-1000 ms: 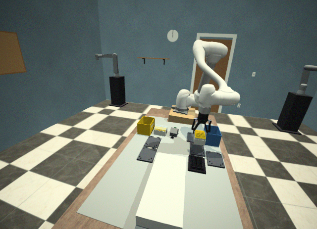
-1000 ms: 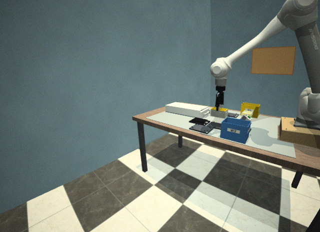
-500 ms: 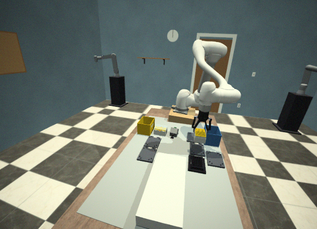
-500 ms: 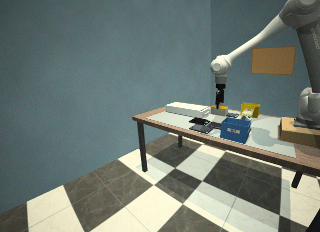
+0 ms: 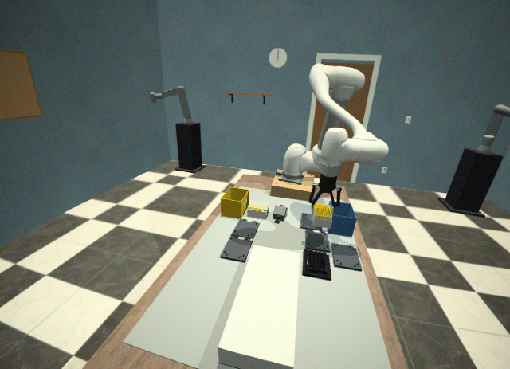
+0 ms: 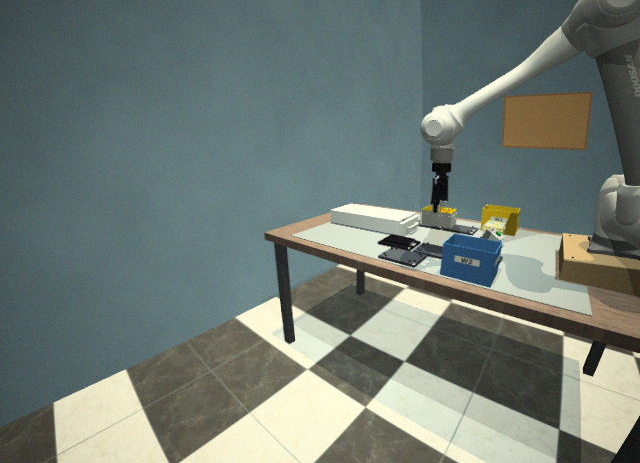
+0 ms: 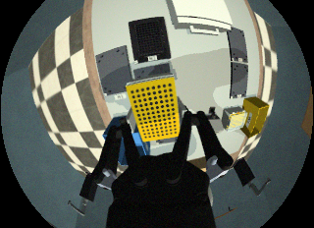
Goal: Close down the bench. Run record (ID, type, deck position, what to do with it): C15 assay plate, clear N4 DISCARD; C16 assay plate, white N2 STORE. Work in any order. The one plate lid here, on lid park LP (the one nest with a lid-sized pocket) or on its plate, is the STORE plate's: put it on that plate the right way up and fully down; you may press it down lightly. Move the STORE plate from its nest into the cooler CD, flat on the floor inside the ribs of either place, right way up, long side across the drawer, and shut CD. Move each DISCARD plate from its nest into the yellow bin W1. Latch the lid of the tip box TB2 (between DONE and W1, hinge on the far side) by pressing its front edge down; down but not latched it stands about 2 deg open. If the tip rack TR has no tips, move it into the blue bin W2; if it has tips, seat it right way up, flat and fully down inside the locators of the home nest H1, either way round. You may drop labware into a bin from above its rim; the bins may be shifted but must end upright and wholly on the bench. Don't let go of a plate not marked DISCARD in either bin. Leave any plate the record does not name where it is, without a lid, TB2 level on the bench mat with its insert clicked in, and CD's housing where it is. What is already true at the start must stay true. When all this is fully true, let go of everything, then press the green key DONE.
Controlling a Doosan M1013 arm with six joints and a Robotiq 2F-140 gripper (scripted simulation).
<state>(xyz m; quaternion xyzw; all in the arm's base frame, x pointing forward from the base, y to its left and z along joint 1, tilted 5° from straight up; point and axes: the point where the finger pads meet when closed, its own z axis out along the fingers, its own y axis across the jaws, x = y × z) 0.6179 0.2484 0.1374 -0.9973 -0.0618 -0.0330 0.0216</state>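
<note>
My gripper is now 170 mm past the done key block, 240 mm to the left of it and 120 mm above it. From my hand the other things lie so: black plate (180 mm ahead, 10 mm to the left, 160 mm below); then blue bin W2 (190 mm behind, 110 mm to the left, 140 mm below); then yellow-topped tip rack (10 mm behind, 10 mm to the right, 10 mm below).
</note>
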